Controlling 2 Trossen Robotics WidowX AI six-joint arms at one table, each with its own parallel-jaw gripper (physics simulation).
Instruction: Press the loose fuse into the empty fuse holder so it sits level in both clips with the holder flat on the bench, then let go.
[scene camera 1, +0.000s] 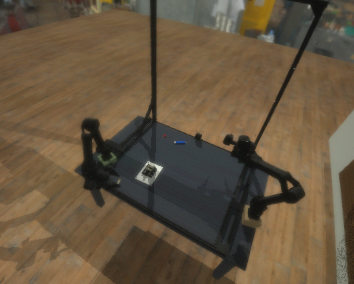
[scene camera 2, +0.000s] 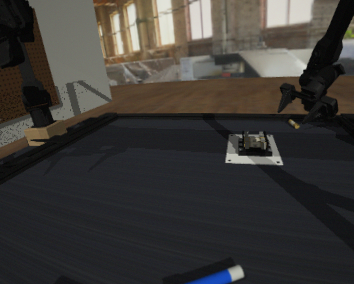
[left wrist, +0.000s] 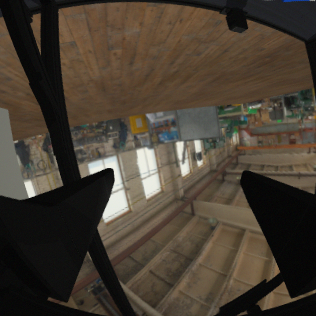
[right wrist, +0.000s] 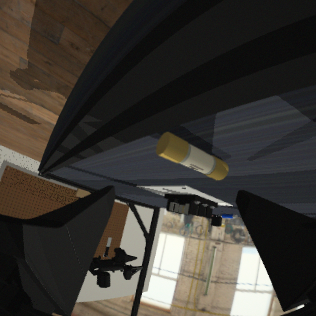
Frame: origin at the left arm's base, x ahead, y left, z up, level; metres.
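Where they show: left gripper, fingertip midpoint: (scene camera 1: 237, 136) (left wrist: 178, 175) (right wrist: 139, 261); right gripper, fingertip midpoint: (scene camera 1: 120, 181) (scene camera 2: 289, 117) (right wrist: 177, 194); left arm's base, link origin: (scene camera 1: 253, 214) (scene camera 2: 44, 124); right arm's base, link origin: (scene camera 1: 106, 156).
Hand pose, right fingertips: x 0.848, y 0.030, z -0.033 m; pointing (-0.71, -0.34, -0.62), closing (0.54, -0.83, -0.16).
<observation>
Each offset is from my right fingertips to the centre of the thing. "*": to the spot under its first point.
The loose fuse @(dz -0.022, dx +0.017, dy +0.005 m) (scene camera 2: 293, 123) (right wrist: 192, 157), a cream cylinder with brass-coloured end caps, lies on the bench beside the right gripper. The black fuse holder (scene camera 1: 149, 170) (scene camera 2: 255, 144) (right wrist: 190, 206) has upright metal clips with no fuse between them and sits on a white plate (scene camera 1: 141, 178) (scene camera 2: 232, 159). My right gripper (scene camera 2: 292, 116) (right wrist: 177, 194) is open and empty, low near the fuse, with its fingers apart from it. My left gripper (scene camera 1: 230, 147) (left wrist: 178, 175) is open and empty, raised at the right of scene camera 1, far from fuse and holder.
A blue tool with a white end @(dz -0.022, dx -0.284, dy -0.514 m) (scene camera 1: 180, 142) (scene camera 2: 212, 277) lies near the bench's far edge in scene camera 1. A small red object @(dz -0.026, dx -0.117, dy -0.535 m) (scene camera 1: 165, 136) and a black block @(* dz +0.010, dx -0.395, dy -0.594 m) (scene camera 1: 198, 136) (left wrist: 236, 20) are near it. Black frame posts (scene camera 1: 153, 60) rise from the bench.
</observation>
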